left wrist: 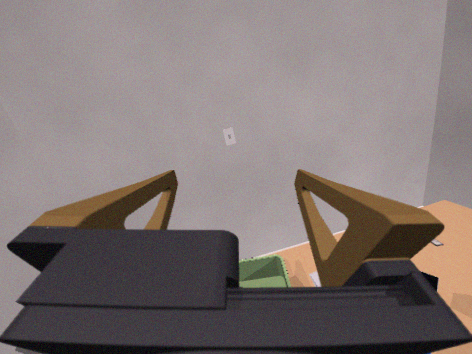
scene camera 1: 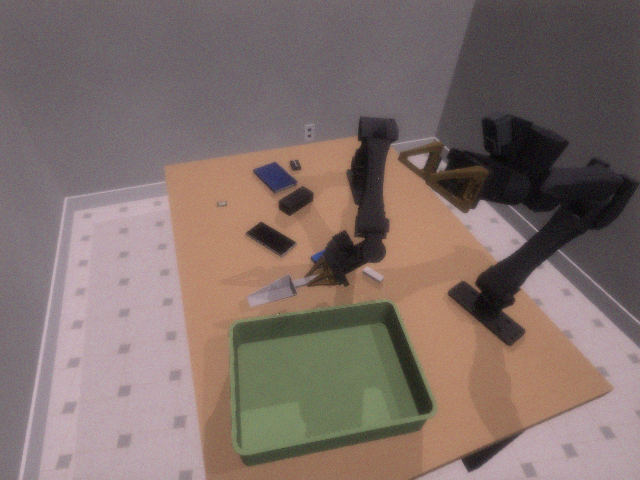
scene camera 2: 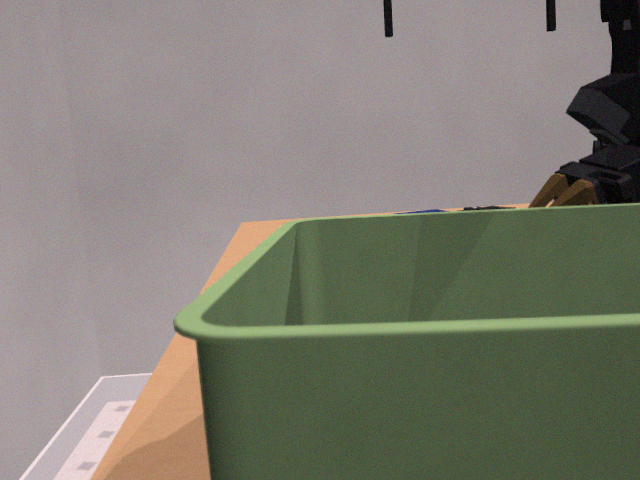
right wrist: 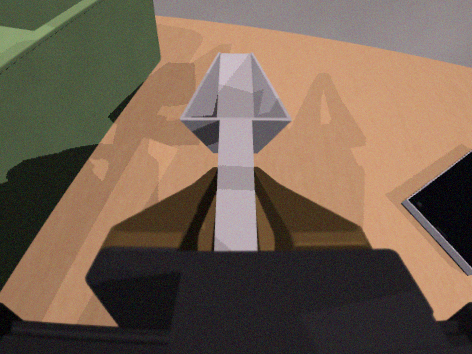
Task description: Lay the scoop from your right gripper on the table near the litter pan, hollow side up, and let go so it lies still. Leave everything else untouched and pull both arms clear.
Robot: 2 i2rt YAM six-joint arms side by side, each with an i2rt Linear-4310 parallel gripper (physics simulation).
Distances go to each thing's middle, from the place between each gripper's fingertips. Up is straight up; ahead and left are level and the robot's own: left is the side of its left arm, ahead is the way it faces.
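Green litter pan (right wrist: 74, 74), from my left hand: 15 cm ahead, 5 cm to the left, 46 cm below. Grey scoop (scene camera 1: 284, 287), from my left hand: 12 cm ahead, 20 cm to the right, 46 cm below. Black phone (scene camera 1: 270, 238), from my left hand: 7 cm ahead, 43 cm to the right, 50 cm below. Dark blue book (scene camera 1: 272, 175), from my left hand: 7 cm behind, 71 cm to the right, 50 cm below.
Green litter pan, from my right hand: 80 mm ahead, 240 mm to the left. Grey scoop, from my right hand: 50 mm ahead, 10 mm below. Black phone, from my right hand: 230 mm to the right, 50 mm below. Dark blue book, from my right hand: 140 mm behind, 520 mm to the right, 40 mm below.
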